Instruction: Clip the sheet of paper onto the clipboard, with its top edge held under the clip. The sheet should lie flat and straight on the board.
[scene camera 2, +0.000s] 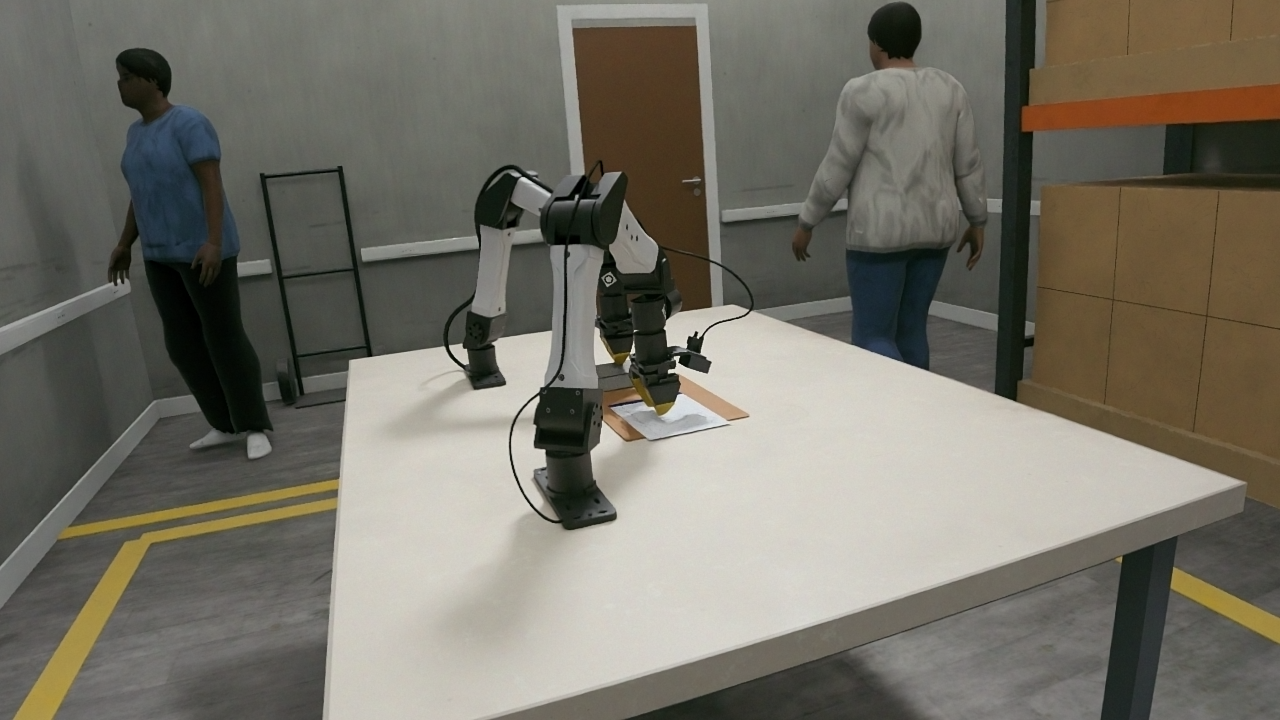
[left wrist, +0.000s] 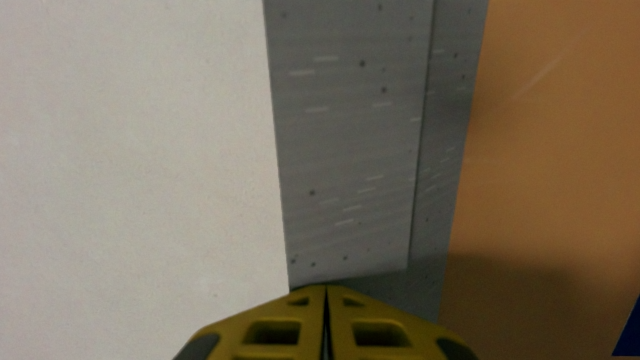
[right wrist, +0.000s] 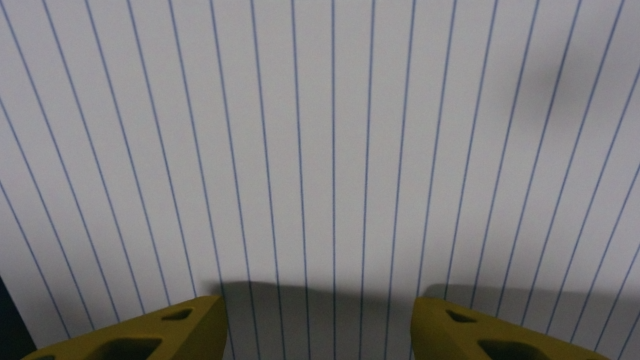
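Observation:
The brown clipboard (scene camera 2: 713, 396) (left wrist: 540, 150) lies on the table, with its grey clip (scene camera 2: 614, 376) (left wrist: 350, 150) at the far left end in scene camera 2. The lined white sheet (scene camera 2: 693, 424) (right wrist: 333, 150) lies over the board, reaching its near edge in scene camera 2. In the left wrist view, bare brown board shows beside the clip. My left gripper (scene camera 2: 617, 358) (left wrist: 326, 300) is shut and empty, its tips at the end of the clip's raised plate. My right gripper (scene camera 2: 662, 410) (right wrist: 319, 312) is open low over the sheet; whether its tips touch is unclear.
The pale table (scene camera 2: 850, 519) carries both arm bases. My right arm partly covers the clip and board in scene camera 2. A small dark blue patch (left wrist: 631, 332) shows at the lower right of the left wrist view. Two people, a hand truck and shelving stand beyond the table.

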